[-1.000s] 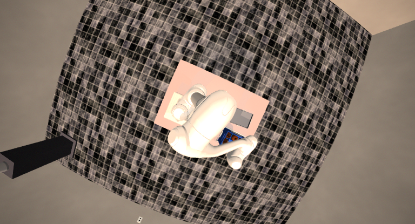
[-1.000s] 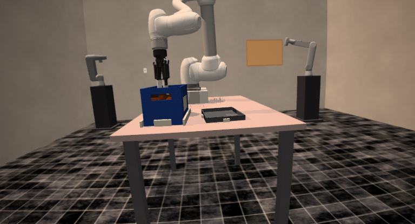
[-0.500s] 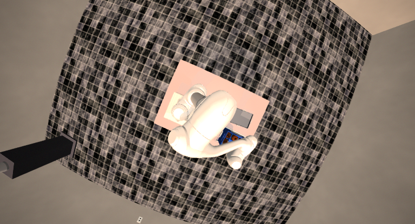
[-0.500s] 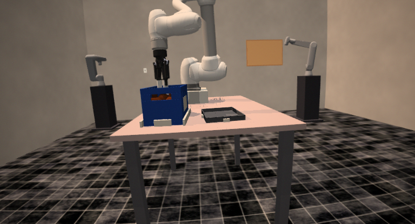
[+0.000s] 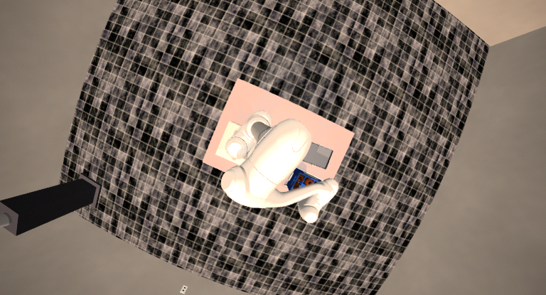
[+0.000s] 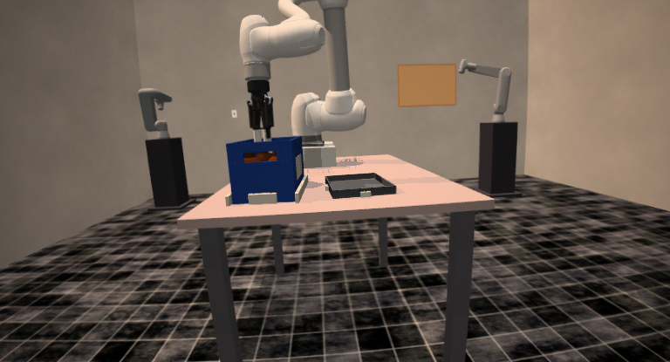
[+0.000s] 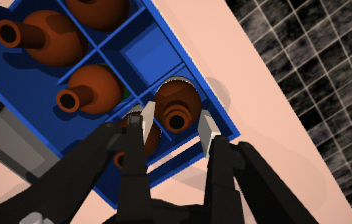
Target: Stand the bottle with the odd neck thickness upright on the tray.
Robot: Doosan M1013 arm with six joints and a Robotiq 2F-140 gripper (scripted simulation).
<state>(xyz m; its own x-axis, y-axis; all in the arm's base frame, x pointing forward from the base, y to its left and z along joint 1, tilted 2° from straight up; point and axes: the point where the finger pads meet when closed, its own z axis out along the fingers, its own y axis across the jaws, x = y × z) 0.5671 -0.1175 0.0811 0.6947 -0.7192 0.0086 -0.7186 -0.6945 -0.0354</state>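
Right now the bottle is 8 cm to the left of my hand and 9 cm below it. The rest, counted from my hand: dark tray (8 cm ahead, 32 cm to the left, 16 cm below); blue crate (9 cm ahead, 4 cm to the left, 9 cm below).
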